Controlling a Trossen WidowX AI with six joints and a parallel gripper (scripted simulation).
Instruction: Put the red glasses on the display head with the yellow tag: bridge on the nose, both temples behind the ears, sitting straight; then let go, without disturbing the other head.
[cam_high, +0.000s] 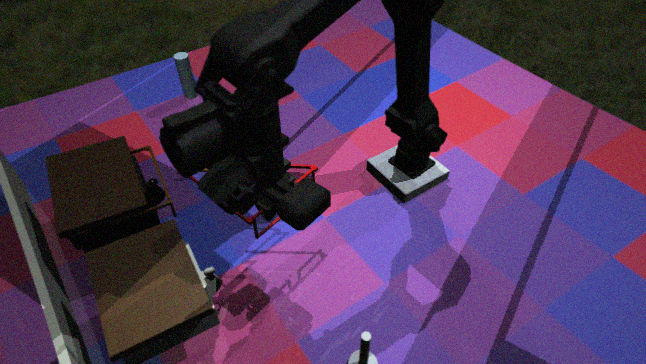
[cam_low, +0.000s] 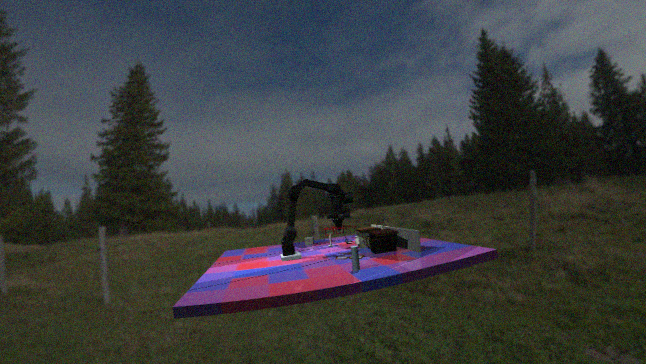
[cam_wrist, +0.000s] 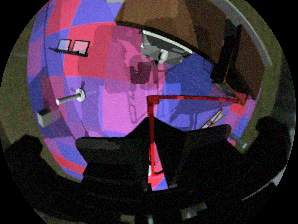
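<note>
My gripper tip is 10 mm short of the white post, 200 mm to the right of it and 100 mm above it. From my gripper tip the other things lie so: pale wall panel 270 mm ahead, 160 mm to the right, 70 mm below.
</note>
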